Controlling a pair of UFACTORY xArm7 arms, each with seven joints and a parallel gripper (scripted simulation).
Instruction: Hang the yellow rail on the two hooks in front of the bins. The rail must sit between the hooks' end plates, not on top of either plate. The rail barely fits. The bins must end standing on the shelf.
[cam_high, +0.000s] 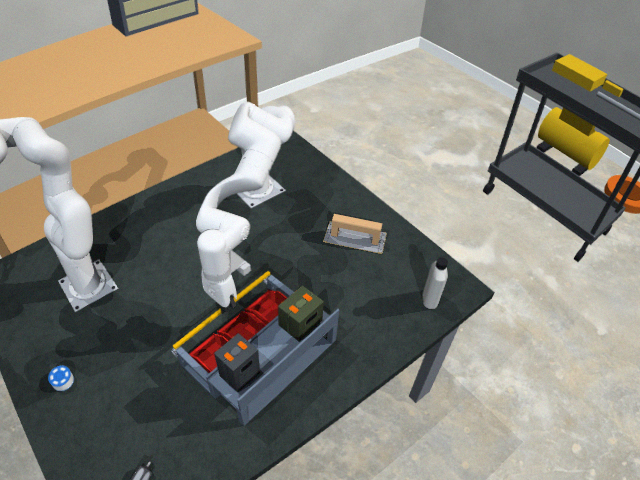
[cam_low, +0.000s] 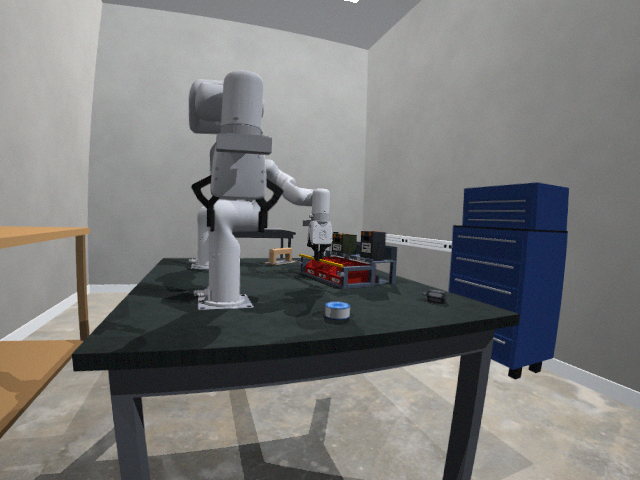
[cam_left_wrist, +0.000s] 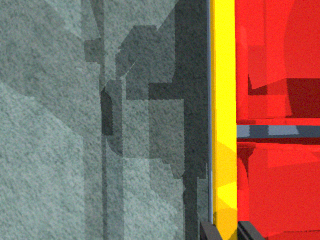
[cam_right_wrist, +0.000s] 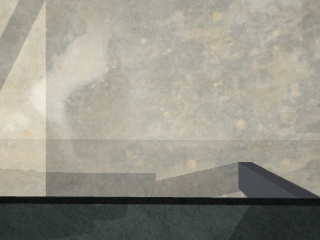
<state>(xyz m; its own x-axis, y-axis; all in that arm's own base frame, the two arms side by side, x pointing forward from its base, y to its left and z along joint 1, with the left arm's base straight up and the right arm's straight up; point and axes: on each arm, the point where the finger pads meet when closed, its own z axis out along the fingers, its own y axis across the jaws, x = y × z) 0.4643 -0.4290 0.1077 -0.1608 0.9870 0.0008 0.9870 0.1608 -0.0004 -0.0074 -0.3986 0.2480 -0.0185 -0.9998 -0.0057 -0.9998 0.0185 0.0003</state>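
Note:
The yellow rail is 2 cm below my left hand. Also, from my left hand: grey-blue shelf (13 cm ahead, 4 cm below, 1 cm to the left); then blue-and-white roll (50 cm to the right, 16 cm behind, 9 cm below).

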